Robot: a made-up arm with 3 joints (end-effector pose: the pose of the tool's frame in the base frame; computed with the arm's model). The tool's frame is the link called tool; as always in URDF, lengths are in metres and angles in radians.
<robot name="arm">
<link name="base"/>
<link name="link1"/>
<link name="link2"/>
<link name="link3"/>
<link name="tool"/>
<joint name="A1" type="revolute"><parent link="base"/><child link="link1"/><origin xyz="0.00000 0.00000 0.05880" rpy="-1.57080 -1.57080 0.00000"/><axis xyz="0 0 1"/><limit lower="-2.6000" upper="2.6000" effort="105" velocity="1.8"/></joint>
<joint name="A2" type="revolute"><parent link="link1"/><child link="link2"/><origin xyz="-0.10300 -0.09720 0.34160" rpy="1.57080 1.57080 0.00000"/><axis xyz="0 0 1"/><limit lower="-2.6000" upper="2.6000" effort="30" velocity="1.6"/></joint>
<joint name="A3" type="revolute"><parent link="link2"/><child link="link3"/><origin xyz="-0.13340 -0.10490 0.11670" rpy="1.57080 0.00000 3.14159"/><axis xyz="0 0 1"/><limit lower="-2.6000" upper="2.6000" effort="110" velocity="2.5"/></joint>
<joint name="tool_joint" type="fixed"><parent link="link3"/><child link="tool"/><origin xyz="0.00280 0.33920 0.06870" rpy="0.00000 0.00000 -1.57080"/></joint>
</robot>
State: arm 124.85 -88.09 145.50
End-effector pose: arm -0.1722 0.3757 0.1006 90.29 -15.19 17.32
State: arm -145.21 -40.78 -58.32
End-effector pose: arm 0.2366 0.6859 -0.2836 76.12 -105.53 22.22
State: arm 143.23 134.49 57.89
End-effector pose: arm 0.3363 0.4226 0.2713 11.60 -69.68 -124.41
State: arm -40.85 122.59 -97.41
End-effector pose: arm 0.1867 0.0583 -0.4130 -71.93 -125.75 -93.29
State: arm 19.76 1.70 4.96
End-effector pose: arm -0.5677 0.4473 0.1115 -0.83 19.82 5.20
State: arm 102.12 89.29 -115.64
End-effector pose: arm -0.5158 0.3108 0.2356 -89.77 -10.09 -11.15
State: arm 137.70 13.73 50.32
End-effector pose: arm 0.2471 0.2107 0.4301 54.57 131.78 38.96
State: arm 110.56 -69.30 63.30
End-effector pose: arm -0.1264 0.3159 0.5001 82.26 52.93 -19.83
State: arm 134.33 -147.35 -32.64
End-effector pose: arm 0.4191 0.0928 0.3456 -47.02 -58.35 145.27
